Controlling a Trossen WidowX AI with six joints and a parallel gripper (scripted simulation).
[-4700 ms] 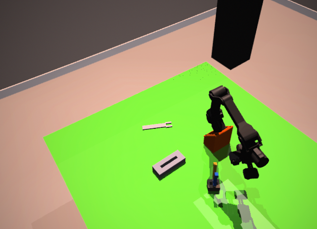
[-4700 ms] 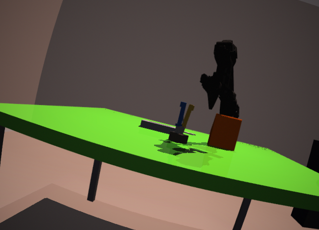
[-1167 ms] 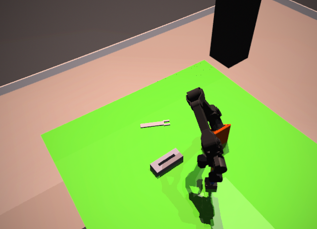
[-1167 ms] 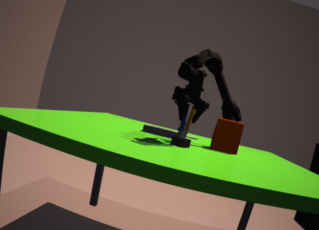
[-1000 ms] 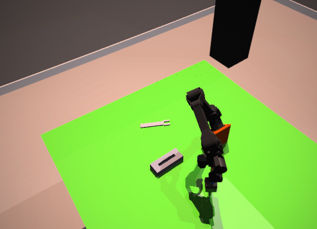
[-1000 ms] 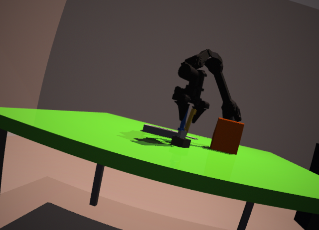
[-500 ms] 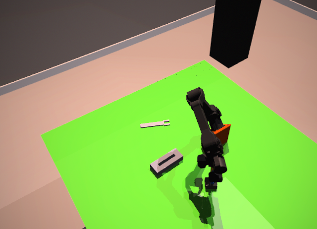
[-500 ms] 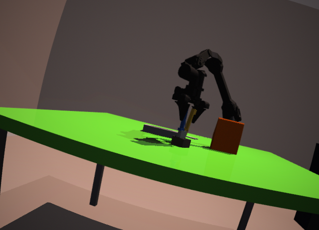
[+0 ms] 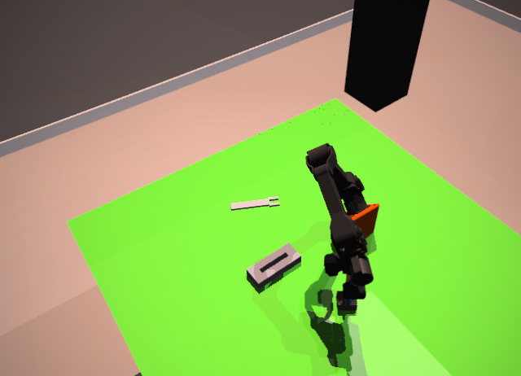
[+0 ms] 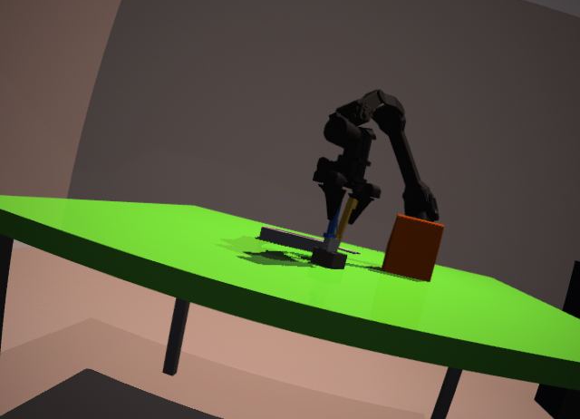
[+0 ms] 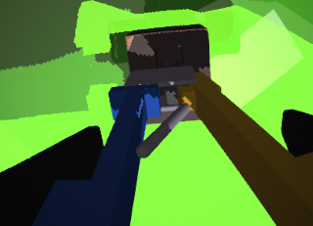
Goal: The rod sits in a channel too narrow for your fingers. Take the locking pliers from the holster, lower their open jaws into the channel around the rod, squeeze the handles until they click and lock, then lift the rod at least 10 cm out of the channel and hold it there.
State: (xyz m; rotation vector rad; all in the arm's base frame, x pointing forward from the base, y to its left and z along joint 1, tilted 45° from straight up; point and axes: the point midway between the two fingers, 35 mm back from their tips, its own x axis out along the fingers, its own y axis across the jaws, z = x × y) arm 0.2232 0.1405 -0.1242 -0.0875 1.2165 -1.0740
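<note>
Now: the grey channel block 11 cm ahead of my gripper tip, 24 cm to the right of it and 8 cm below it. Round my gripper tip: light grey rod 11 cm ahead, 24 cm to the right, 9 cm below; then small dark holster 1 cm ahead, 1 cm to the left, 9 cm below.
</note>
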